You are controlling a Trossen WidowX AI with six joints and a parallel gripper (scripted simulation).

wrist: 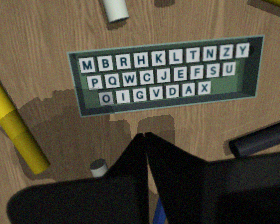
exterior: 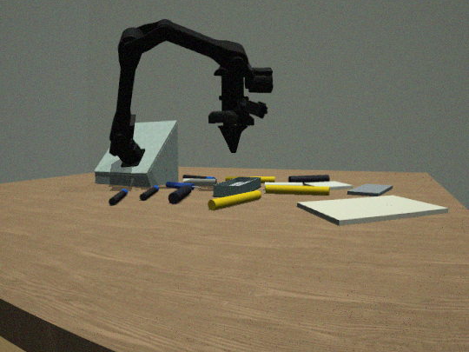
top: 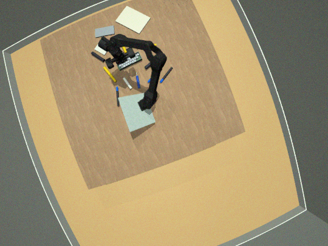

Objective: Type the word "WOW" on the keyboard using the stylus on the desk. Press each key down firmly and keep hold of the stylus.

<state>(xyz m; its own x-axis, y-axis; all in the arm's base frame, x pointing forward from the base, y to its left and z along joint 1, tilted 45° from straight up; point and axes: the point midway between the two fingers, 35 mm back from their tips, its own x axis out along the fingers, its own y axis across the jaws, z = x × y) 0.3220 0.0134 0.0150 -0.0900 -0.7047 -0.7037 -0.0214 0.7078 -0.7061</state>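
My gripper tip is 11 cm past the blue stylus, 4 cm to the left of it and 9 cm above it. Round my gripper tip: thin stylus tip: 8 cm behind, 5 cm to the right, 9 cm below; then white slab: 34 cm ahead, 19 cm to the right, 9 cm below; then grey slab: 35 cm ahead, 4 cm to the left, 9 cm below.
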